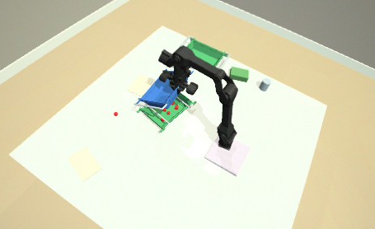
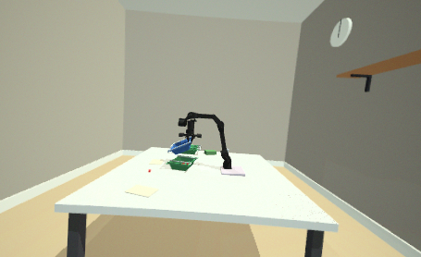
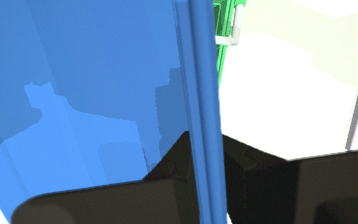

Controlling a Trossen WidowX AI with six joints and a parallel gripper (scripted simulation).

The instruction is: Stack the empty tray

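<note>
The blue tray lies 7 cm ahead of my gripper tip and 1 cm to the right of it. From my gripper tip the other things lie so: green block 25 cm behind, 47 cm to the right, 16 cm below; grey cylinder 43 cm behind, 45 cm to the right, 14 cm below.
</note>
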